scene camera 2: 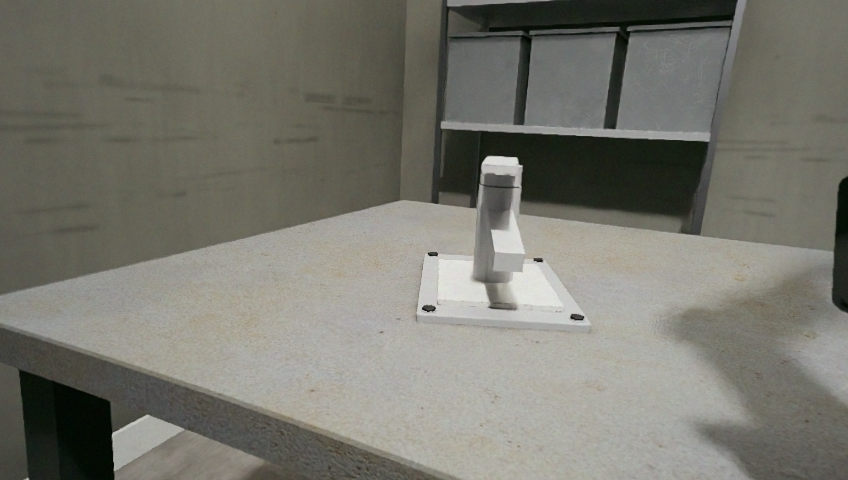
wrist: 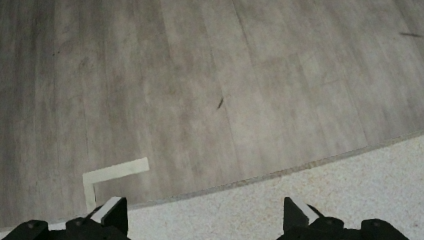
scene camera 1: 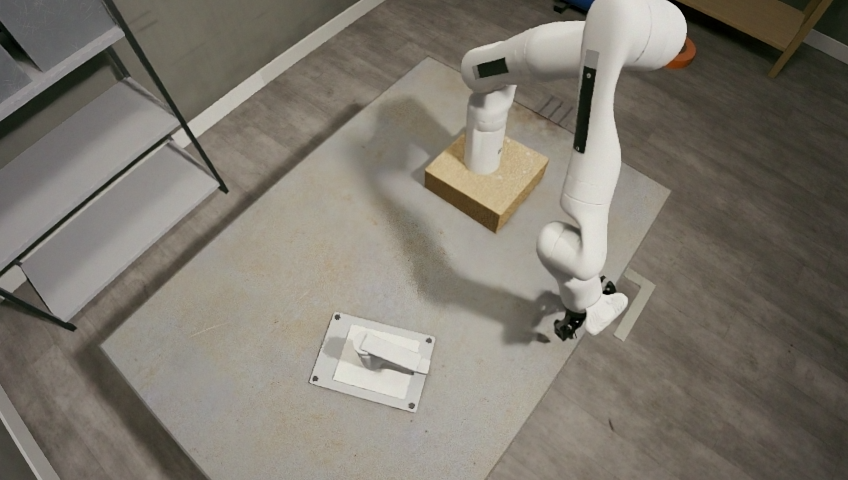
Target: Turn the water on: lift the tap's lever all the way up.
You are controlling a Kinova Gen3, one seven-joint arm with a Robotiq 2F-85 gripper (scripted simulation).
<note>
I see my gripper [wrist: 205,215] and a tap [scene camera 2: 506,283].
</note>
